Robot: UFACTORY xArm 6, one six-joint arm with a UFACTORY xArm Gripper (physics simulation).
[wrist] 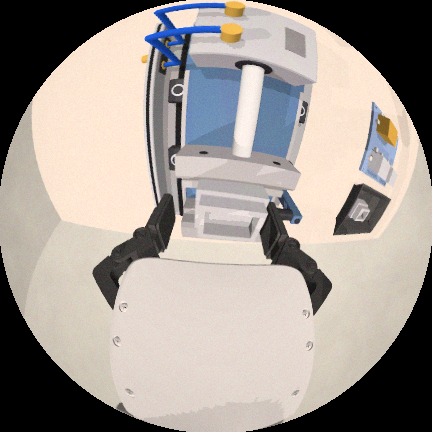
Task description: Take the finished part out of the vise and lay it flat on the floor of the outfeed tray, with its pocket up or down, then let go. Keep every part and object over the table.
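Frame: origin at the arm's base, x down, y ahead, z right, level; metres.
Seen in the pictures: gripper, fingertip midpoint: (218, 209).
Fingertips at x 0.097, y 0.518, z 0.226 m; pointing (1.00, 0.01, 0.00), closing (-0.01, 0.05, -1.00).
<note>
Pixels of each thing's top centre, then the offset from my fingertips to it. "*": a spot on its surface instead.
- finished part at its top centre: (229, 225) dy +0.000, dx -0.020, dz -0.010 m
- vise's white rod at its top centre: (249, 108) dy -0.087, dx +0.009, dz -0.020 m
- large grey housing at a spot on its surface: (265, 42) * dy -0.146, dx -0.001, dz -0.027 m
- blue handle-like piece at a spot on its surface: (291, 207) * dy +0.002, dx +0.010, dz -0.079 m
- blue board at a spot on its surface: (369, 155) * dy -0.093, dx +0.082, dz -0.301 m
The finished part (232, 202), a light grey block with a rectangular pocket facing the camera, sits in the vise next to the pale jaw (237, 168), at the near end of the vise. My gripper (218, 209) is open, with one black finger to the left of the part and the other close to its right side. Nothing is held between the fingers. Whether the right finger touches the part is hard to tell. A dark, square-walled tray (341, 220), which looks like the outfeed tray, stands at the right with a small light grey stepped piece inside.
The vise's white rod (248, 110) runs to a large grey housing (265, 42) with yellow caps and blue hoses (187, 31). A blue handle-like piece (291, 207) sticks out right of the part. A blue board (369, 155) with yellow and grey blocks lies beyond the dark tray.
</note>
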